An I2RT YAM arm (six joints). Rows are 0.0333 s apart.
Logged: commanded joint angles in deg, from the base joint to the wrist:
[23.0, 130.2, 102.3, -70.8, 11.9, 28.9]
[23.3, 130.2, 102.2, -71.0, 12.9, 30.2]
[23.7, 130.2, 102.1, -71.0, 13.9, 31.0]
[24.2, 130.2, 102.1, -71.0, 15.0, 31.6]
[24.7, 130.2, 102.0, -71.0, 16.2, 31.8]
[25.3, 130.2, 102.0, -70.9, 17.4, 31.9]
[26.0, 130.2, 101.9, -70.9, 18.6, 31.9]
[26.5, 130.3, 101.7, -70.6, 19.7, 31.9]
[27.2, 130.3, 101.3, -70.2, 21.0, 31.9]
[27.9, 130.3, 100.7, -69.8, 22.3, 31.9]
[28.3, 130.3, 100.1, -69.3, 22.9, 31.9]
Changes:
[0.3, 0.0, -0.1, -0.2, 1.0, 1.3]
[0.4, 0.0, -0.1, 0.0, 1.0, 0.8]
[0.5, 0.0, 0.0, 0.0, 1.1, 0.6]
[0.5, 0.0, -0.1, 0.0, 1.2, 0.2]
[0.6, 0.0, 0.0, 0.1, 1.2, 0.1]
[0.7, 0.0, -0.1, 0.0, 1.2, 0.0]
[0.5, 0.1, -0.2, 0.3, 1.1, 0.0]
[0.7, 0.0, -0.4, 0.4, 1.3, 0.0]
[0.7, 0.0, -0.6, 0.4, 1.3, 0.0]
[0.4, 0.0, -0.6, 0.5, 0.6, 0.0]

